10 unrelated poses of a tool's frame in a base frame.
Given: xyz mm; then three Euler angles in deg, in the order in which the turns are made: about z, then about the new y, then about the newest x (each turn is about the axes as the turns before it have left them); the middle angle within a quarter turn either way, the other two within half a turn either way.
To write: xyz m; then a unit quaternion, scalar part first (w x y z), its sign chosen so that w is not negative. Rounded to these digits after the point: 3 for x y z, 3 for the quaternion.
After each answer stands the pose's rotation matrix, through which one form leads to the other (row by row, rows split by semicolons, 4 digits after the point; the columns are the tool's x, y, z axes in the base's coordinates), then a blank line. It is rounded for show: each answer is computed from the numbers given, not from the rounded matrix.
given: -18 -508 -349 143.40 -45.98 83.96
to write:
-0.018 -0.508 -0.349 0.033 -0.469 -0.493 -0.732
-0.5579 0.5114 0.6537; 0.4143 -0.5108 0.7532; 0.7191 0.6911 0.0731

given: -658 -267 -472 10.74 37.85 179.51
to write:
-0.658 -0.267 -0.472 0.034 0.942 0.090 -0.323
0.7758 0.1915 -0.6012; 0.1471 -0.9815 -0.1227; -0.6136 0.0068 -0.7896

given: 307 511 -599 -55.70 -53.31 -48.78
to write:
0.307 0.511 -0.599 0.633 -0.517 -0.189 -0.544
0.3367 0.8843 0.3236; -0.4936 -0.1269 0.8604; 0.8019 -0.4494 0.3937

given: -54 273 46 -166.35 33.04 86.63
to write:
-0.054 0.273 0.046 0.111 -0.284 0.628 0.716
-0.8146 -0.5150 -0.2667; -0.1978 -0.1856 0.9625; -0.5452 0.8368 0.0493

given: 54 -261 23 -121.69 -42.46 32.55
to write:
0.054 -0.261 0.023 0.525 -0.176 -0.397 -0.732
-0.3876 0.9080 -0.1589; -0.6278 -0.1337 0.7668; 0.6751 0.3969 0.6219

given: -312 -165 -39 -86.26 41.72 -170.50
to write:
-0.312 -0.165 -0.039 0.299 -0.659 0.658 0.206
0.0487 -0.9913 0.1219; -0.7448 0.0453 0.6657; -0.6655 -0.1232 -0.7362

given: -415 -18 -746 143.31 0.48 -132.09
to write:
-0.415 -0.018 -0.746 0.124 -0.289 -0.867 0.387
-0.8019 0.4055 -0.4389; 0.5975 0.5338 -0.5984; -0.0084 -0.7421 -0.6703

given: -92 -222 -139 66.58 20.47 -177.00
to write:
-0.092 -0.222 -0.139 0.076 0.825 0.536 -0.163
0.3724 0.9091 -0.1868; 0.8597 -0.4137 -0.2997; -0.3497 -0.0490 -0.9356

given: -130 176 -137 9.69 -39.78 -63.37
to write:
-0.130 0.176 -0.137 0.812 -0.468 -0.330 -0.110
0.7575 0.4884 -0.4332; 0.1294 0.5381 0.8329; 0.6398 -0.6870 0.3445

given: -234 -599 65 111.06 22.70 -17.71
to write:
-0.234 -0.599 0.065 0.523 -0.246 -0.014 0.816
-0.3315 -0.8468 -0.4160; 0.8609 -0.4519 0.2337; -0.3859 -0.2806 0.8788

